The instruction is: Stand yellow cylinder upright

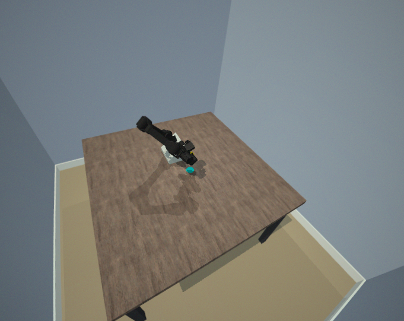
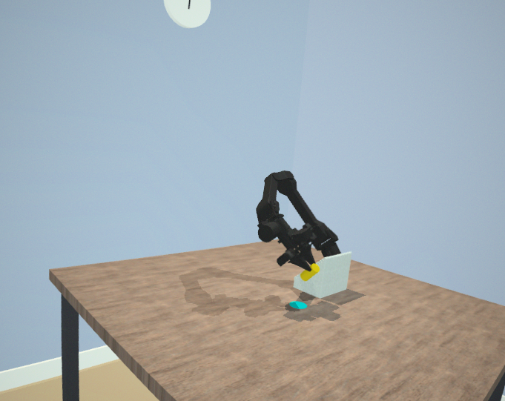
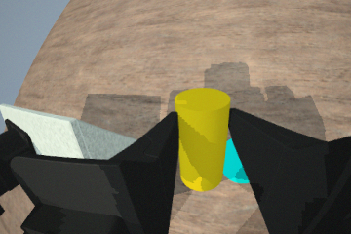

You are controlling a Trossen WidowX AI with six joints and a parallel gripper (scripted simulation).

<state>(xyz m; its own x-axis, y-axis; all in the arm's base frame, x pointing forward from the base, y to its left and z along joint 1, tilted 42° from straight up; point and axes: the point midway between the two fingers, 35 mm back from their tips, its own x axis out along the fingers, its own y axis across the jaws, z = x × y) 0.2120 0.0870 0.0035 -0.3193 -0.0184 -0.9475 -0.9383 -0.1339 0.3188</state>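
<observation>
The cyan circle is 130 mm below my gripper tip, 30 mm ahead of it and 10 mm to the right of it. Round my gripper tip: yellow tall cylinder 20 mm below, 10 mm to the right.
</observation>
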